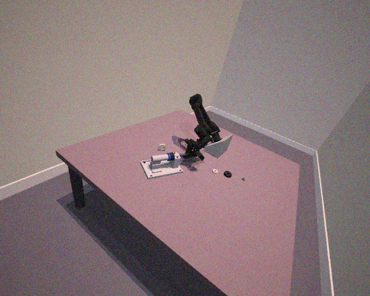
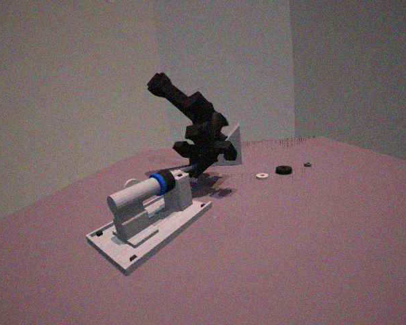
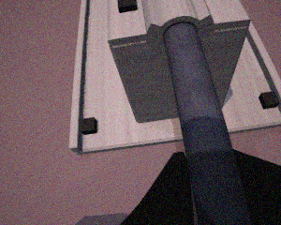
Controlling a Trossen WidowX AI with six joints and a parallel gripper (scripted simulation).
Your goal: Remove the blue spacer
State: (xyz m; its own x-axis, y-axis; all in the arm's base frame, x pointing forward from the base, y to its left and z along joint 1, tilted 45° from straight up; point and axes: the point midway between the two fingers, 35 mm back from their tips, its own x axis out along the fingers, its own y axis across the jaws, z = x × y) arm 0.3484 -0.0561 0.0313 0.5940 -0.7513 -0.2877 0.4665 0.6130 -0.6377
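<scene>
My gripper tip is now 5 cm short of the dark shaft, 3 cm to the left of it and 2 cm below it. From my gripper tip the other things lie so: grey ring (38 cm to the left, 19 cm behind, 5 cm below); black spacer (8 cm ahead, 4 cm to the right, 2 cm above); blue spacer (10 cm ahead, 5 cm to the right, 2 cm above).
</scene>
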